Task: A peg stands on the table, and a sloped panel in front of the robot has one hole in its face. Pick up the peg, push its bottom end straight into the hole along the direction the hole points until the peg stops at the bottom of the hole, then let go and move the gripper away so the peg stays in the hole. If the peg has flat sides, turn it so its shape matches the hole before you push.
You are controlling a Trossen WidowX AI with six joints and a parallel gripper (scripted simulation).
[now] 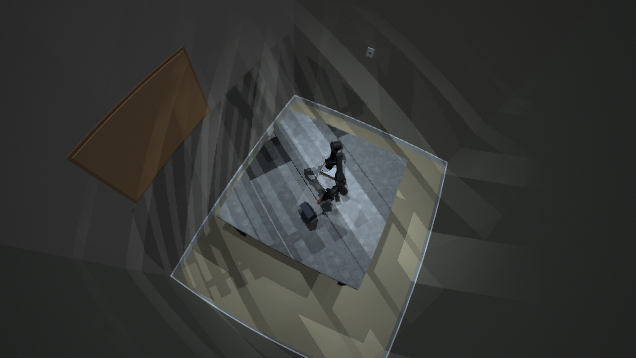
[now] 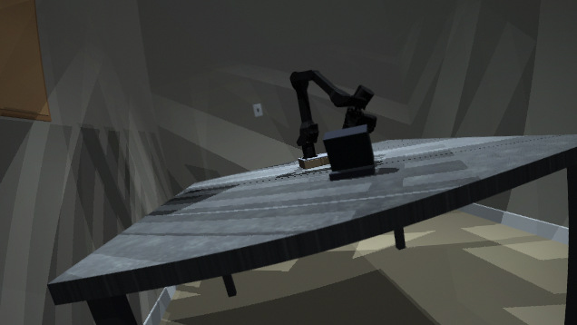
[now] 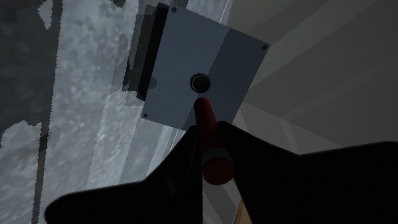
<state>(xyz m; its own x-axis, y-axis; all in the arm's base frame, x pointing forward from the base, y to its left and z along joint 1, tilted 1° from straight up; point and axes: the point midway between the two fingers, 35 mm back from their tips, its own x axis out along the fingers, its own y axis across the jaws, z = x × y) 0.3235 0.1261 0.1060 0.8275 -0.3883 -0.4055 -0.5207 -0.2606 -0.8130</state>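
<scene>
The sloped panel block is 11 cm ahead of my gripper tip, 5 cm to the right of it and 5 cm below it. Round my gripper tip: peg: 1 cm to the left, 1 cm behind, 1 cm above.
</scene>
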